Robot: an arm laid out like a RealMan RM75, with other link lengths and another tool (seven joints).
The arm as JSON. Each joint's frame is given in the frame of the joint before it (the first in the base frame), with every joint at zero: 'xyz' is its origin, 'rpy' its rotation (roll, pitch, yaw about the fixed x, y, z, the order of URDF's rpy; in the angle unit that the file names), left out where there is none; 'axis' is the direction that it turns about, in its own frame. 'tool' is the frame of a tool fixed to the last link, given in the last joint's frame.
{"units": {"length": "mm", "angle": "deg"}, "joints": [
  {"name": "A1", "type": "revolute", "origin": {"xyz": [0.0, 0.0, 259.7]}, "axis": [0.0, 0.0, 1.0]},
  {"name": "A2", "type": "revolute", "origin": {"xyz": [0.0, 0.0, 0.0]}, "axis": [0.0, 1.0, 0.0]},
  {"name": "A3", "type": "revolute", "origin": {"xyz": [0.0, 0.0, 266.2]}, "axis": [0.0, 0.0, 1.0]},
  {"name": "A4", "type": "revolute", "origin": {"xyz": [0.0, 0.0, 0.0]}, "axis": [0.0, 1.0, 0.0]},
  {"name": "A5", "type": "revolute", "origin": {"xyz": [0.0, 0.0, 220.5]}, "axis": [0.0, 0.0, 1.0]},
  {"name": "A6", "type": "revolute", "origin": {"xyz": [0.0, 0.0, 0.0]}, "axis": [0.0, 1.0, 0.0]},
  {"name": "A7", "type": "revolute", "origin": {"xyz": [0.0, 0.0, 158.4]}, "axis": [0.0, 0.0, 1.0]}
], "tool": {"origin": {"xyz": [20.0, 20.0, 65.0], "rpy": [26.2, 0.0, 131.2]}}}
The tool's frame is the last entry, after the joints.
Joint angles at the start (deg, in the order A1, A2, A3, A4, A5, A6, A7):
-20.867, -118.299, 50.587, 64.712, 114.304, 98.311, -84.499
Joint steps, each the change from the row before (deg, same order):
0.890, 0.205, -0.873, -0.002, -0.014, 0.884, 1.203
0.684, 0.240, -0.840, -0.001, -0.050, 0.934, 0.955
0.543, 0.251, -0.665, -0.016, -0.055, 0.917, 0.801
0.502, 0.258, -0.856, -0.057, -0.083, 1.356, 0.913
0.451, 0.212, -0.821, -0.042, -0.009, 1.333, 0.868
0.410, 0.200, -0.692, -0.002, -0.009, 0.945, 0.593
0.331, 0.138, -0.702, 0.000, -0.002, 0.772, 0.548
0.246, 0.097, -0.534, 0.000, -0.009, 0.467, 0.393
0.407, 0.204, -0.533, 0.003, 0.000, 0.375, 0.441
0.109, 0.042, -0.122, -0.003, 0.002, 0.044, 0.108
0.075, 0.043, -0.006, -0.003, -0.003, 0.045, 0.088
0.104, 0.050, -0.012, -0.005, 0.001, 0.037, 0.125
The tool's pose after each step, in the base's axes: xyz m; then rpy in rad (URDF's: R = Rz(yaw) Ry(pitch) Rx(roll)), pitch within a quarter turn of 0, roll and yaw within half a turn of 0. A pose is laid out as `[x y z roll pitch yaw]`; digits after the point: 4 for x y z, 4 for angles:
[-0.2218 0.3158 -0.0014 -2.5786 0.3686 -2.0649]
[-0.2265 0.3113 0.0024 -2.5793 0.3724 -2.0675]
[-0.2302 0.3071 0.0057 -2.5787 0.3736 -2.0710]
[-0.2332 0.3017 0.0094 -2.5731 0.3734 -2.0760]
[-0.2359 0.2963 0.0128 -2.5674 0.3723 -2.0813]
[-0.2384 0.2924 0.0159 -2.5648 0.3733 -2.0831]
[-0.2405 0.2894 0.0187 -2.5633 0.3765 -2.0849]
[-0.2422 0.2875 0.0208 -2.5634 0.3803 -2.0858]
[-0.2452 0.2853 0.0235 -2.5672 0.3847 -2.0855]
[-0.2461 0.2849 0.0241 -2.5686 0.3861 -2.0851]
[-0.2466 0.2845 0.0243 -2.5693 0.3857 -2.0857]
[-0.2473 0.2839 0.0246 -2.5706 0.3856 -2.0865]

